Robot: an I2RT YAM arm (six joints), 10 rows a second.
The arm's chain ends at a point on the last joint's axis. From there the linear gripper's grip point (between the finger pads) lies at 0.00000 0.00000 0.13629 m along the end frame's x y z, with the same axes.
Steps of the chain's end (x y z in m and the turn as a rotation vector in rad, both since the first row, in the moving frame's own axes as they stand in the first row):
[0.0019, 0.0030, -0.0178, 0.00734, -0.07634, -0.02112]
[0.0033, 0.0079, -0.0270, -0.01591, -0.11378, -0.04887]
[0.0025, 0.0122, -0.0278, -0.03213, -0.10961, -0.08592]
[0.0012, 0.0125, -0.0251, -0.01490, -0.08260, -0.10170]
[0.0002, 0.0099, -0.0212, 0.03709, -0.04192, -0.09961]
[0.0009, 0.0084, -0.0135, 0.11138, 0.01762, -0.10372]
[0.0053, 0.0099, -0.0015, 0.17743, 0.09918, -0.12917]
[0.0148, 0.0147, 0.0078, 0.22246, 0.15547, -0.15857]
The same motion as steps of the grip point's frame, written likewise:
[-0.0085, 0.0021, -0.0182, 0.00734, -0.07634, -0.02112]
[-0.0121, 0.0104, -0.0279, -0.01591, -0.11378, -0.04887]
[-0.0122, 0.0172, -0.0287, -0.03213, -0.10961, -0.08592]
[-0.0099, 0.0151, -0.0256, -0.01490, -0.08260, -0.10170]
[-0.0058, 0.0051, -0.0214, 0.03709, -0.04192, -0.09961]
[0.0025, -0.0068, -0.0144, 0.11138, 0.01762, -0.10372]
[0.0171, -0.0149, -0.0043, 0.17743, 0.09918, -0.12917]
[0.0333, -0.0168, 0.0028, 0.22246, 0.15547, -0.15857]

